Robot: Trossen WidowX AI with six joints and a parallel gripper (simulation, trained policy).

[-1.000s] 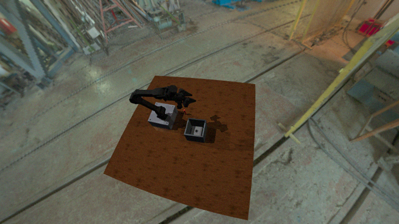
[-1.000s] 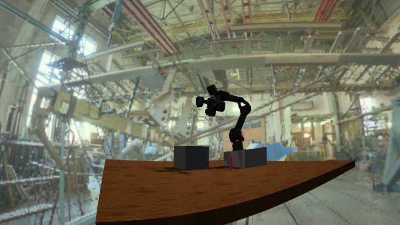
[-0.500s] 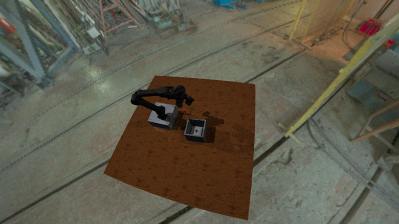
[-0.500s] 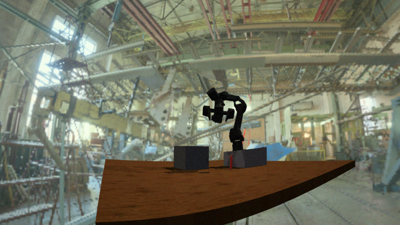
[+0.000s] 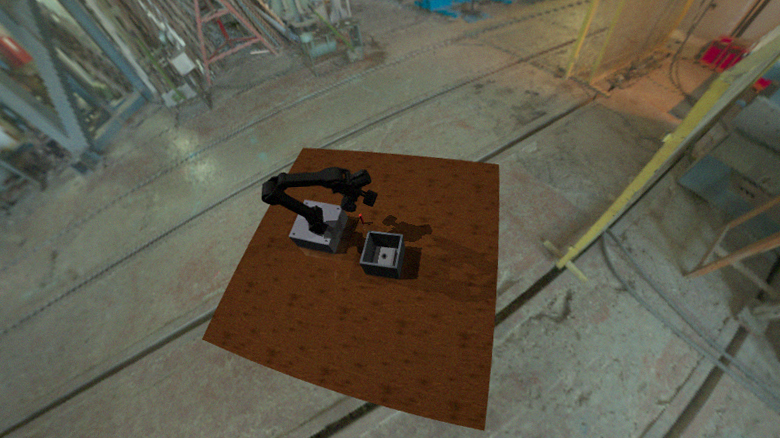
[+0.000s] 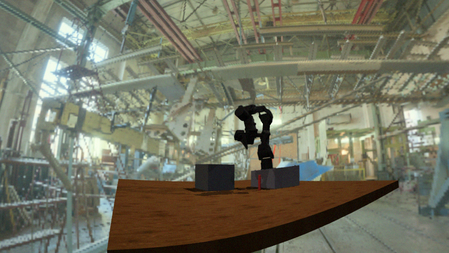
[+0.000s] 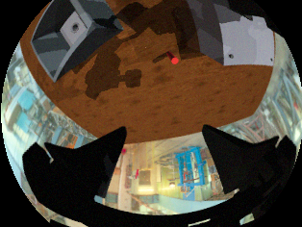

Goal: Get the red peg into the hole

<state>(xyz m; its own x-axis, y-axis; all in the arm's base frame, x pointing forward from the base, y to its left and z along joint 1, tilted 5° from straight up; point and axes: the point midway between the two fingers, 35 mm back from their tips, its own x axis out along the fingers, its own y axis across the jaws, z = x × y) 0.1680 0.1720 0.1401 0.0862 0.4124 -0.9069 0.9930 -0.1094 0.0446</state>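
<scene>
Now: gripper tip 17 cm above the red peg, 4 cm past it and 3 cm to the left of it.
</scene>
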